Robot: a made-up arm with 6 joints.
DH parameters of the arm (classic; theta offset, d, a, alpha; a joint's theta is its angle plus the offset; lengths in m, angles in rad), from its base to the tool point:
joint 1: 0 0.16 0 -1.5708
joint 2: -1.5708 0 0.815 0
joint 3: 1.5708 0.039 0 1.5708
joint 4: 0 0.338 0 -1.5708
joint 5: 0 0 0 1.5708
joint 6: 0 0.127 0 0
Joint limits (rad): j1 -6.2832..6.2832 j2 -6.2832..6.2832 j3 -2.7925..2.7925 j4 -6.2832..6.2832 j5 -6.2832..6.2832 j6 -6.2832..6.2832
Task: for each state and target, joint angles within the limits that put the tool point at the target. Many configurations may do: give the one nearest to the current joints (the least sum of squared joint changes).
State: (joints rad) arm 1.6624 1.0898 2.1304 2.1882 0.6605 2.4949
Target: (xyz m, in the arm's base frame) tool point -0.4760 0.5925 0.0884
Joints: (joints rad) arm 2.1055 1.1072 2.0877 2.1671 0.7117 2.4949
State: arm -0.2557 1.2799 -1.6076 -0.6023 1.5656 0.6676
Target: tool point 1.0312 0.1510 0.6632
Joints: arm 0.1556 1.3187 -0.9033 -0.4226 1.2633 0.6676
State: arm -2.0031 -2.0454 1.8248 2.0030 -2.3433 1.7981
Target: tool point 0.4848 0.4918 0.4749
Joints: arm -2.4136 -1.4597 1.7916 2.0277 -2.3185 1.7981
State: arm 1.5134 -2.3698 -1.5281 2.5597 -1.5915 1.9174
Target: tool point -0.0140 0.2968 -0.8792
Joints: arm 1.6718 -3.1323 -1.2462 2.6857 -1.3892 1.9174
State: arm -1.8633 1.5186 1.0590 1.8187 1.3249 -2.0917
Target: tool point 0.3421 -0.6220 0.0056
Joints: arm -1.2992 1.3276 2.0615 1.4814 1.3608 -2.0917
